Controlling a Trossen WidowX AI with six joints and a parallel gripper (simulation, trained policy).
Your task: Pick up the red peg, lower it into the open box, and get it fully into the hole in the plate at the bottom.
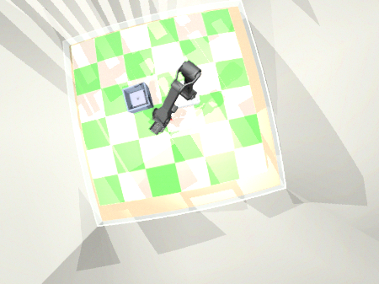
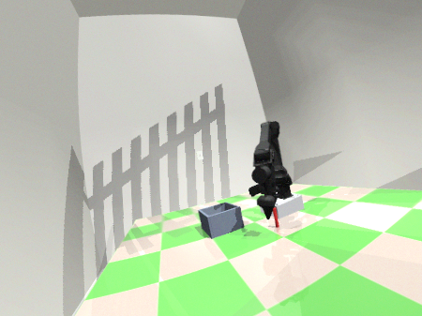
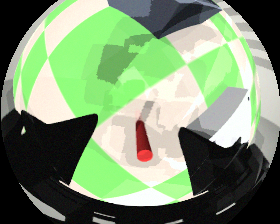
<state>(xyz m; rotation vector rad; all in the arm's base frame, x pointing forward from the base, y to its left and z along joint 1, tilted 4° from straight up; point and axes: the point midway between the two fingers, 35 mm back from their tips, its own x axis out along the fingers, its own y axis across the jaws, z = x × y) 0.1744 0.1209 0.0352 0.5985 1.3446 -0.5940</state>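
My gripper tip is 20 mm past the red peg, 10 mm to the right of it and 20 mm above it. Also, from my gripper tip: grey-blue box: 170 mm ahead, 170 mm to the right, 30 mm below.
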